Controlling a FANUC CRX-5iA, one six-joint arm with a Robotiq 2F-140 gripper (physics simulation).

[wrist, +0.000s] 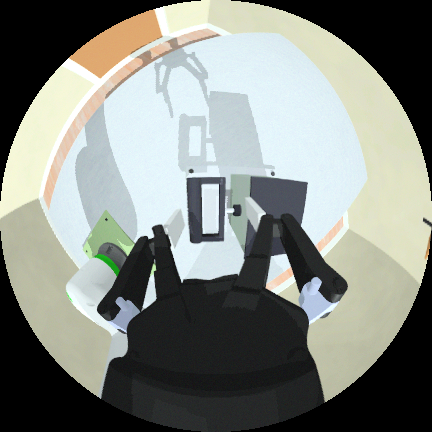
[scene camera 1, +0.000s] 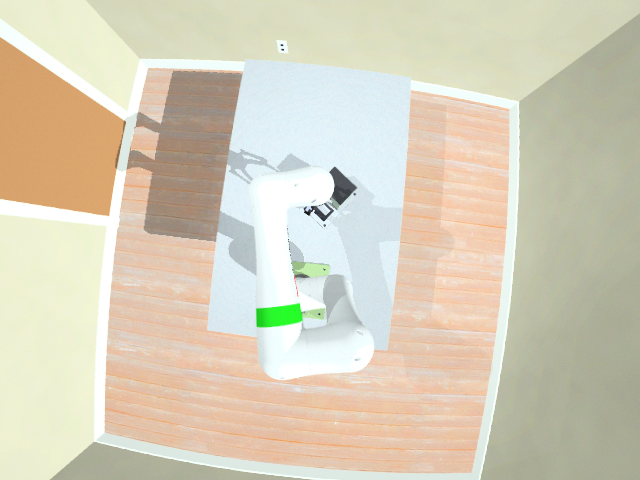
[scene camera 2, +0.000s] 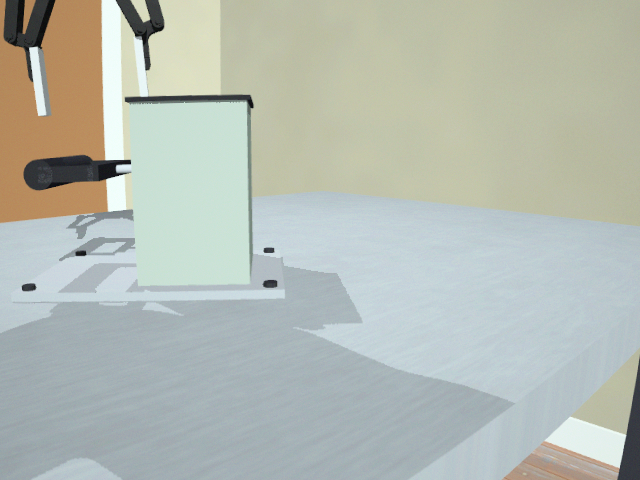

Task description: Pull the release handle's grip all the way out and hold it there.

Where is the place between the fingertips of my gripper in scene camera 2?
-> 95,109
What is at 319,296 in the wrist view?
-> My gripper.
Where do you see a release handle grip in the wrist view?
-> At 193,184
